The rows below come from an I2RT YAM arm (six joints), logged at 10 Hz.
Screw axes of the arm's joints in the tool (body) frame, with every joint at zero. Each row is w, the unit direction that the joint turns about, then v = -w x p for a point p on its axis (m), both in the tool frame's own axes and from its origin. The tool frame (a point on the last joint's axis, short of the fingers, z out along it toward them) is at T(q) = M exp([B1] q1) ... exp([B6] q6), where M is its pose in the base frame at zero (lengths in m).
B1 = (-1, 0, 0, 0, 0.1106, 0)
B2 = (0, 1, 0, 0.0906, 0, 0.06)
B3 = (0, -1, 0, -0.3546, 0, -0.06)
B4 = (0, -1, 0, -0.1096, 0, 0)
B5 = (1, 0, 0, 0, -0.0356, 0)
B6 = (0, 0, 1, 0, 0, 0)
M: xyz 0.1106 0 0.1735 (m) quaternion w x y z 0.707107 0 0.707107 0
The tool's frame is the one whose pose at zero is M.
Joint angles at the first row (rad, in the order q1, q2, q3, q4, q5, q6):
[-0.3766 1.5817 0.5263 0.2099 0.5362 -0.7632]
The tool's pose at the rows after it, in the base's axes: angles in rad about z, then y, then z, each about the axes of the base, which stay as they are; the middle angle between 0 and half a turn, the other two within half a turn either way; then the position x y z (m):
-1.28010 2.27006 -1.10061 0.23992 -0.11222 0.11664
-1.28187 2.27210 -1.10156 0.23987 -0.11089 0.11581
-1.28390 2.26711 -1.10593 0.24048 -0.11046 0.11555
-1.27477 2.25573 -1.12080 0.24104 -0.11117 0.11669
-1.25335 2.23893 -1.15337 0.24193 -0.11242 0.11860
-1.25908 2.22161 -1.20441 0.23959 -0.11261 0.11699
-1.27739 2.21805 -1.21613 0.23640 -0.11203 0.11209
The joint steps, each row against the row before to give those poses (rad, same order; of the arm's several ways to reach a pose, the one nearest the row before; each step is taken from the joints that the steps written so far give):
[0.0079 -0.0077 -0.0015 -0.0074 0.0007 0.0074]
[0.0050 0.0013 -0.0017 -0.0015 0.0029 0.0044]
[0.0032 0.0032 0.0004 0.0042 0.0075 0.0020]
[0.0000 -0.0001 0.0034 0.0011 0.0157 0.0163]
[0.0002 0.0004 0.0084 -0.0069 0.0306 0.0413]
[0.0010 0.0034 -0.0058 -0.0007 0.0439 0.0319]
[-0.0012 0.0092 -0.0193 0.0262 0.0089 -0.0106]

